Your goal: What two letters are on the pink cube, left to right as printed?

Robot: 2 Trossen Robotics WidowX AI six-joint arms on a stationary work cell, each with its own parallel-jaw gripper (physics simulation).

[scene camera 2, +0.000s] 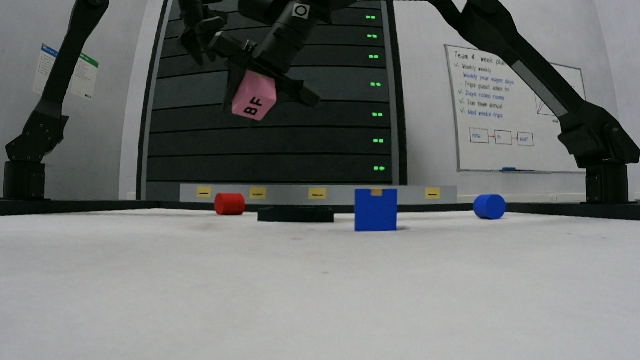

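The pink cube is held tilted in the air in front of the dark rack. Its face towards the camera shows two black letters, which read B then F from left to right, with the line of print sloping up to the right. My right gripper is shut on the pink cube, one finger at its left side and the other at its right. My left gripper is open, up and to the left of the cube, partly overlapped by the right gripper in the picture.
On the white table are a red cylinder, a flat black block, a blue box with a small tan mark, and a blue cylinder. A grey strip with yellow labels stands behind them. A whiteboard hangs at the right.
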